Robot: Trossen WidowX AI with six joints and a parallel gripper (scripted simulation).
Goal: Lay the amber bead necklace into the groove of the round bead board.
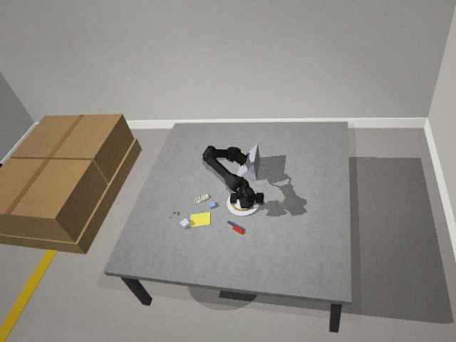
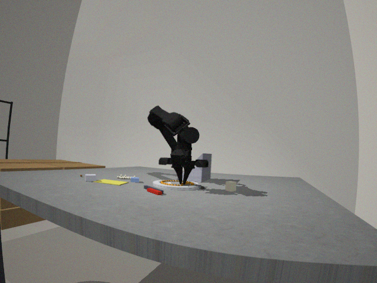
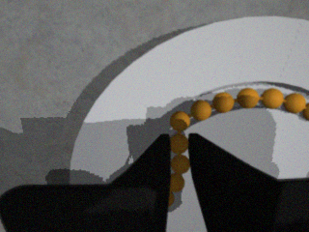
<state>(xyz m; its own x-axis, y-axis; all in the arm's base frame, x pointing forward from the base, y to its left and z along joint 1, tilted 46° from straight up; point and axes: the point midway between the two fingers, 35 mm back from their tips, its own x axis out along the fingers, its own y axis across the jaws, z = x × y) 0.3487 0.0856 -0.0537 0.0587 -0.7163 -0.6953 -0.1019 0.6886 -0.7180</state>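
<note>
Right now my gripper tip is 40 mm to the left of the round bead board, 40 mm past it and 10 mm above it. Also, from my gripper tip: blue cube 230 mm to the right, 10 mm below; then cream cube 180 mm to the left, 60 mm behind; then red-handled tool 140 mm ahead, 40 mm to the right, 10 mm below.
</note>
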